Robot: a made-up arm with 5 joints. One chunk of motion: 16 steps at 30 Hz.
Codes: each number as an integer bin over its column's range. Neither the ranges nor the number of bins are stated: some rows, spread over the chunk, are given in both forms.
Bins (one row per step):
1: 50 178 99 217 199
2: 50 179 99 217 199
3: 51 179 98 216 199
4: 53 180 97 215 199
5: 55 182 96 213 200
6: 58 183 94 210 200
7: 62 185 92 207 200
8: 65 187 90 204 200
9: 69 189 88 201 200
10: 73 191 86 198 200
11: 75 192 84 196 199
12: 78 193 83 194 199
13: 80 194 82 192 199
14: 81 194 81 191 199
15: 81 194 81 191 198
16: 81 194 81 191 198
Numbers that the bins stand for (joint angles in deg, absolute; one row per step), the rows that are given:
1: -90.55 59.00 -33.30 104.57 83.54
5: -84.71 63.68 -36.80 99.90 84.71
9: -68.35 71.86 -46.15 85.88 84.71
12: -57.84 76.53 -51.99 77.70 83.54
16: -54.33 77.70 -54.33 74.19 82.37
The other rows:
2: -90.55 60.17 -33.30 104.57 83.54
3: -89.38 60.17 -34.47 103.40 83.54
4: -87.05 61.34 -35.64 102.23 83.54
6: -81.20 64.85 -39.14 96.39 84.71
7: -76.53 67.18 -41.48 92.89 84.71
8: -73.02 69.52 -43.81 89.38 84.71
10: -63.68 74.19 -48.49 82.37 84.71
11: -61.34 75.36 -50.83 80.03 83.54
13: -55.50 77.70 -53.16 75.36 83.54
14: -54.33 77.70 -54.33 74.19 83.54
15: -54.33 77.70 -54.33 74.19 82.37

